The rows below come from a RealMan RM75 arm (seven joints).
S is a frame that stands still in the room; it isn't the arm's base.
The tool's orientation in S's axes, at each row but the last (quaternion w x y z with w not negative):
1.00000, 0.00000, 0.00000, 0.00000
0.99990, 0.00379, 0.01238, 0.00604
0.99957, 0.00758, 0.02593, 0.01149
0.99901, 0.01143, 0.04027, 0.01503
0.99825, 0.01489, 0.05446, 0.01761
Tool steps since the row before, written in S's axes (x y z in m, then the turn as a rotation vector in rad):
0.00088, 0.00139, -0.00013, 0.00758, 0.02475, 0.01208
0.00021, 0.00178, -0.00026, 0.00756, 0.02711, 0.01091
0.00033, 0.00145, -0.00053, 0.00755, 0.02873, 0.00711
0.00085, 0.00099, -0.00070, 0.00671, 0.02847, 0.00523
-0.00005, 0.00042, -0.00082, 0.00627, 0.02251, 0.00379
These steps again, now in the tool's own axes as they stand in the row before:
0.00088, 0.00139, -0.00013, 0.00758, 0.02475, 0.01208
0.00024, 0.00178, -0.00027, 0.00762, 0.02710, 0.01089
0.00039, 0.00143, -0.00053, 0.00784, 0.02866, 0.00707
0.00093, 0.00095, -0.00065, 0.00715, 0.02838, 0.00514
0.00005, 0.00040, -0.00083, 0.00665, 0.02240, 0.00382

